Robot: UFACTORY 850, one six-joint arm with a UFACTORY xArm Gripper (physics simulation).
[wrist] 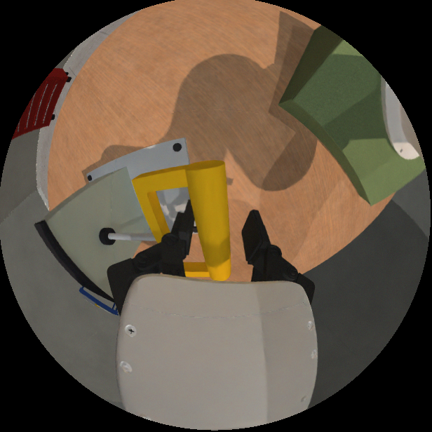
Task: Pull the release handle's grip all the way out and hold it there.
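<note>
The yellow release handle's grip is a thick round bar on a yellow bracket. It stands out from the pale grey-green housing, with a length of the light metal rod showing between them. My gripper has the bar between its fingers and is shut on it unevenly. The left finger lies against the bar's inner side, inside the bracket's opening. The right finger stands on the outer side, with a visible gap to the bar. The bar's lower end is close to the gripper body. The rod's far end is partly hidden by the left finger.
A light grey mounting plate with dark bolts lies beside the housing. A green angular block stands at the upper right, with a whitish part beside it. A red slatted object is at the upper left. The wooden table top lies beneath.
</note>
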